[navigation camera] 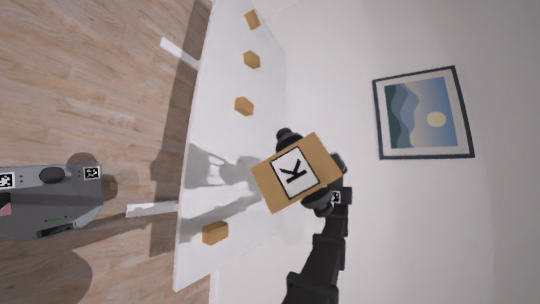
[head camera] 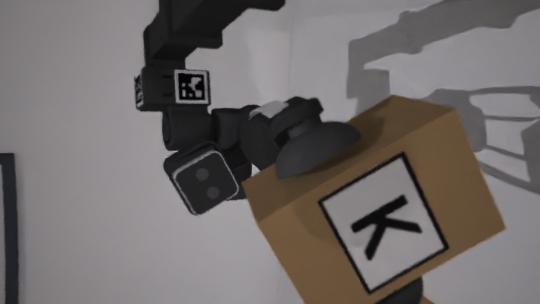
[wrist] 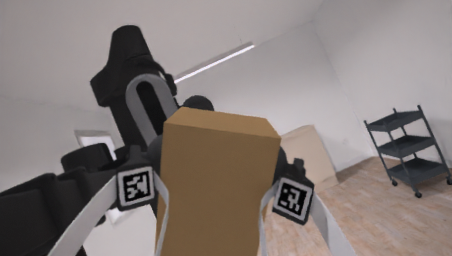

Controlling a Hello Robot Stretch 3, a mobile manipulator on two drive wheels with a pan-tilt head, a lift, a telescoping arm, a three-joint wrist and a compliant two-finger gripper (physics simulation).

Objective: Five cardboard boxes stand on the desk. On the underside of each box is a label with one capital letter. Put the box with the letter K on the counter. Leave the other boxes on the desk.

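Where they show: gripper, fingertip midpoint: (navigation camera: 301, 167) (head camera: 367, 241) (wrist: 217, 157); robot's base at its link origin: (navigation camera: 53, 174).
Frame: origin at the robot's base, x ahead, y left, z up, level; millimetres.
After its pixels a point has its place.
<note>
The box with the letter K (head camera: 465, 200) {x 29, y -167, z 1146 mm} (navigation camera: 322, 160) {x 50, y -191, z 1208 mm} (wrist: 215, 210) {x 27, y -226, z 1163 mm} is brown cardboard and held in the air, tilted, above desk height. Its underside label (head camera: 357, 240) {x 44, y -184, z 1189 mm} (navigation camera: 280, 167) {x 44, y -176, z 1163 mm} faces the head and navigation cameras and shows a black K on white. My gripper (head camera: 361, 221) {x 44, y -179, z 1187 mm} (navigation camera: 302, 170) {x 44, y -179, z 1187 mm} (wrist: 217, 157) {x 44, y -179, z 1187 mm} is shut on this box, with a finger pad on each of two opposite sides. The other boxes stand apart on the white desk (navigation camera: 220, 30) {x 653, y -490, z 721 mm}: one (navigation camera: 252, 20) {x 853, y -705, z 757 mm}, a second (navigation camera: 251, 60) {x 568, y -668, z 768 mm}, a third (navigation camera: 244, 106) {x 291, y -594, z 770 mm} and another (navigation camera: 215, 233) {x -238, y -384, z 770 mm} near the bottom end. I cannot identify the counter.
A framed picture (navigation camera: 377, 120) {x 234, y -1158, z 1375 mm} hangs on the wall beyond the desk. My wheeled base (navigation camera: 65, 200) {x -114, y -34, z 160 mm} stands on the wood floor at the left. In the wrist view a dark three-tier cart (wrist: 397, 121) {x 1812, y 1547, z 719 mm} stands at the right, and a pale tan panel (wrist: 310, 155) {x 1474, y 2810, z 536 mm} shows behind the held box.
</note>
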